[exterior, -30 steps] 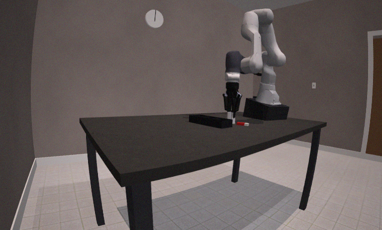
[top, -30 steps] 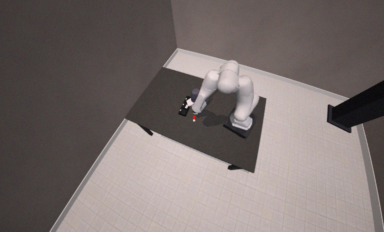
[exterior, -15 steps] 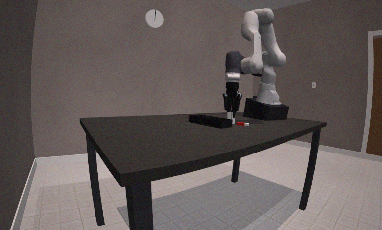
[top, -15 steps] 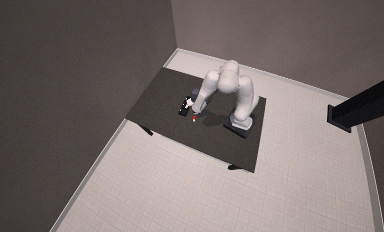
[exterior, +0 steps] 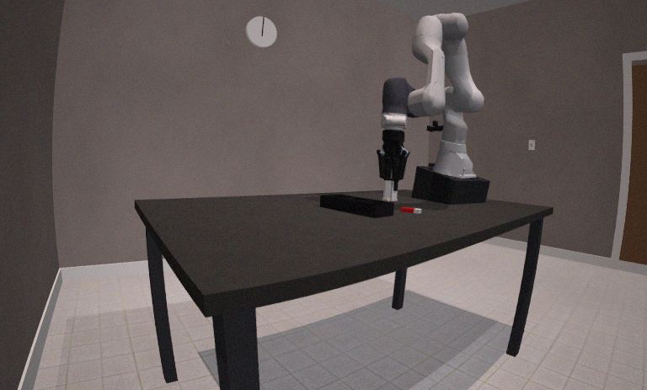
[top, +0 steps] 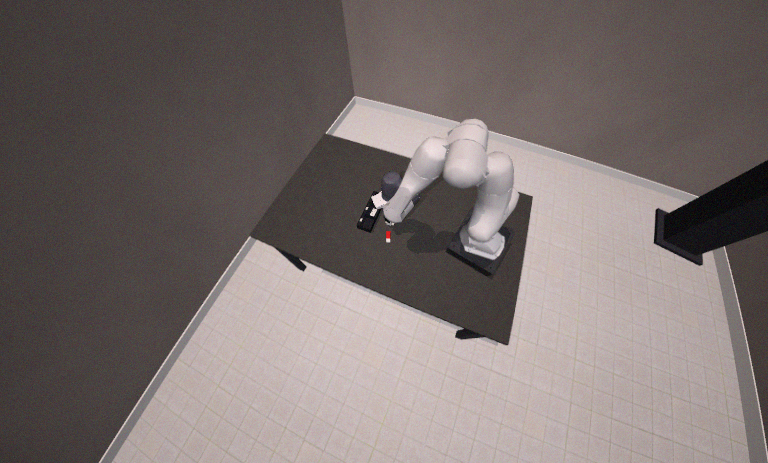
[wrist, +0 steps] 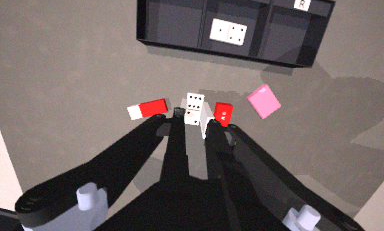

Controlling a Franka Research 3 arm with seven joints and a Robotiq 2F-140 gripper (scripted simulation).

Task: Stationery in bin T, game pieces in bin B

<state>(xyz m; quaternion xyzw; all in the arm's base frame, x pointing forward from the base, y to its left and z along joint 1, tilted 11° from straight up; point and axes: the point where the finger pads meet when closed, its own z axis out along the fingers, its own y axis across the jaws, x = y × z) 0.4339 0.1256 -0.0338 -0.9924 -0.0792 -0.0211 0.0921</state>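
Now: the black bin row 130 mm ahead of my hand, 10 mm to the right of it and 50 mm below it. The rest, counted from my hand: red-and-white eraser 40 mm behind, 80 mm to the left, 60 mm below; then pink block 50 mm ahead, 120 mm to the right, 60 mm below.
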